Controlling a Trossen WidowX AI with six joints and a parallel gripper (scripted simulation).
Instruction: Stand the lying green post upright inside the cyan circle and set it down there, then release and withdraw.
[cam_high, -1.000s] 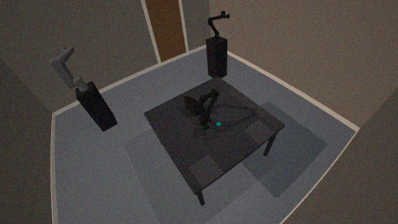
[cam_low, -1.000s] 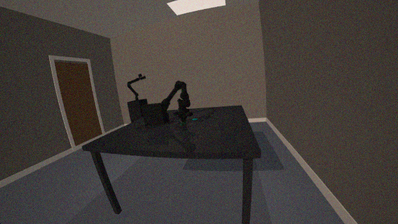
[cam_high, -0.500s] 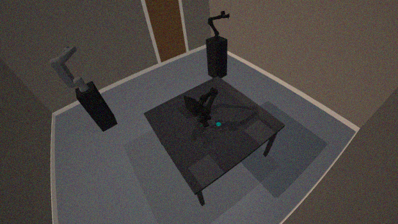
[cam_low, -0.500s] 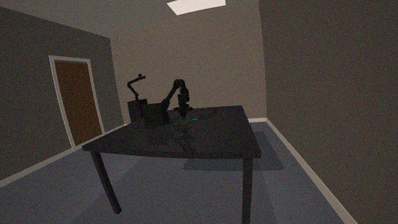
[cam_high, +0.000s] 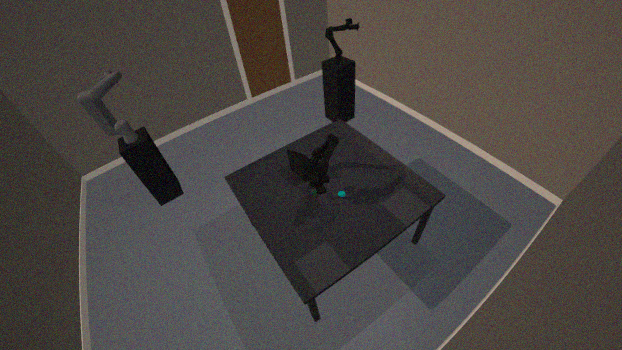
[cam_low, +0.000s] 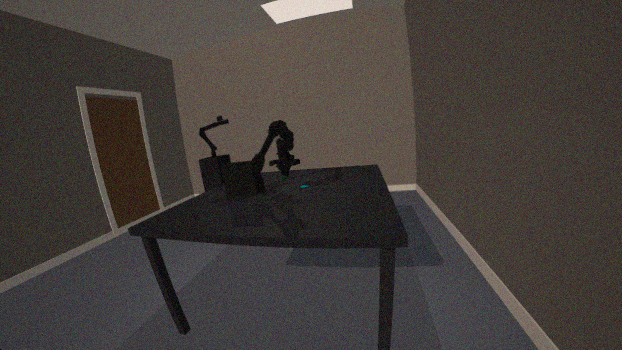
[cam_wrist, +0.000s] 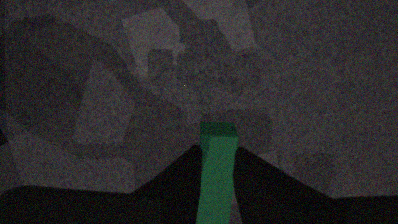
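Now: the cyan circle 16 cm to the left of my gripper tip, 11 cm below it and 6 cm ahead of it. From my gripper tip the other things lie so: green post (2 cm to the right, 1 cm behind).
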